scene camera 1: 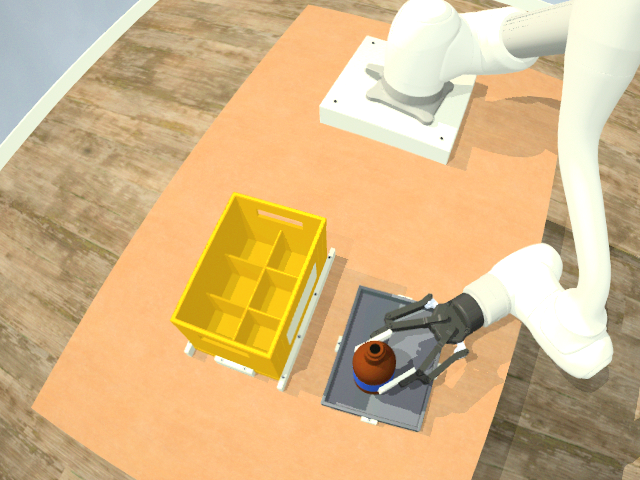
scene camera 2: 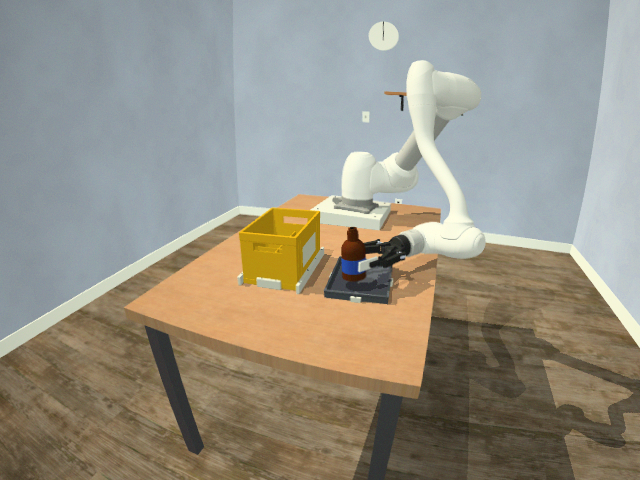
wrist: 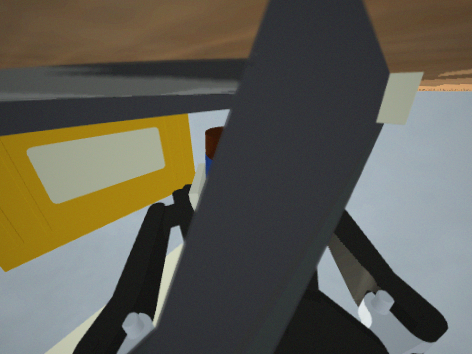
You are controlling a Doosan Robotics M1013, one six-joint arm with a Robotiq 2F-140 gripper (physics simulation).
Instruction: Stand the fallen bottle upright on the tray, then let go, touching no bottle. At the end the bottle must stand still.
Labels:
brown bottle: scene camera 1; scene camera 2
same spot on brown bottle: (scene camera 2: 353, 250) = (scene camera 1: 372, 379)

